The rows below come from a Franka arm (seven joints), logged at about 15 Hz.
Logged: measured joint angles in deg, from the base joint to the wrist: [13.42, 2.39, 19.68, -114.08, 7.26, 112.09, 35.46]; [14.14, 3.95, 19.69, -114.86, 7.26, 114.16, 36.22]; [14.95, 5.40, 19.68, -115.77, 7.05, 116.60, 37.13]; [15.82, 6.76, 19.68, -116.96, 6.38, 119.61, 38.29]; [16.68, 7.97, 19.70, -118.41, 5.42, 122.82, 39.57]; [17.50, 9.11, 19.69, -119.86, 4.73, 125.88, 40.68]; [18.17, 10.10, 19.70, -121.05, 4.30, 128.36, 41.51]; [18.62, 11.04, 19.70, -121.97, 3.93, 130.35, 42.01]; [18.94, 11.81, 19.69, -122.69, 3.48, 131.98, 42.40]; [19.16, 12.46, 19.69, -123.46, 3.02, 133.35, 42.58]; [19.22, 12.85, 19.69, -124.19, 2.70, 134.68, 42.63]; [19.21, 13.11, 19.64, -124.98, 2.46, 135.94, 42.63]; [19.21, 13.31, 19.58, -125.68, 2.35, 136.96, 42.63]
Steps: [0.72, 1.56, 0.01, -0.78, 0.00, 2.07, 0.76]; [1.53, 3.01, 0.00, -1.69, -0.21, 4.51, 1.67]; [2.40, 4.37, 0.00, -2.88, -0.88, 7.52, 2.83]; [3.26, 5.58, 0.02, -4.33, -1.84, 10.73, 4.11]; [4.08, 6.72, 0.01, -5.78, -2.53, 13.79, 5.22]; [4.75, 7.71, 0.02, -6.97, -2.96, 16.27, 6.05]; [5.20, 8.65, 0.02, -7.89, -3.33, 18.26, 6.55]; [5.52, 9.42, 0.01, -8.61, -3.78, 19.89, 6.94]; [5.74, 10.07, 0.01, -9.38, -4.24, 21.26, 7.12]; [5.80, 10.46, 0.01, -10.11, -4.56, 22.59, 7.17]; [5.79, 10.72, -0.04, -10.90, -4.80, 23.85, 7.17]; [5.79, 10.92, -0.10, -11.60, -4.91, 24.87, 7.17]
